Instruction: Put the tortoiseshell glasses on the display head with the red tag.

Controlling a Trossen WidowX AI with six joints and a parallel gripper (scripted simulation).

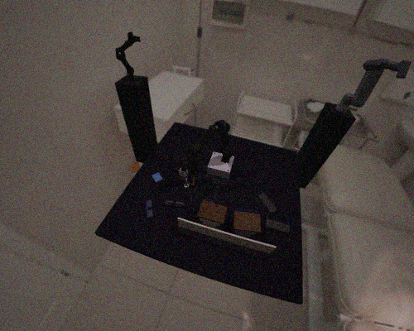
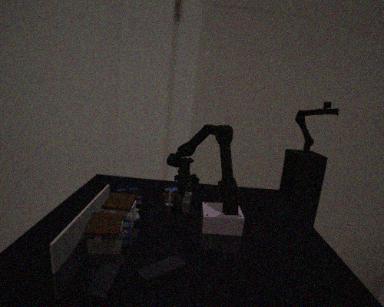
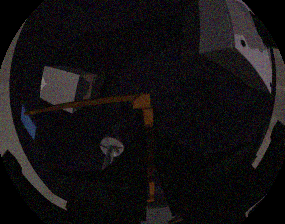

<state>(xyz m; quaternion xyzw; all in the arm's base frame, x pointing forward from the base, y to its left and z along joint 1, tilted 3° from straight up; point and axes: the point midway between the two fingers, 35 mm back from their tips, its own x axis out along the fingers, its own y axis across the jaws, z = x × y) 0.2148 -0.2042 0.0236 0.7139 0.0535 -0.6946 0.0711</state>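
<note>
Right now my gripper tip is 100 mm to the left of the small white object, 40 mm past it and 40 mm above it. Round my gripper tip: white board: 410 mm ahead, 300 mm to the left, 10 mm below; blue block: 290 mm to the right, 60 mm below, 50 mm ahead.
</note>
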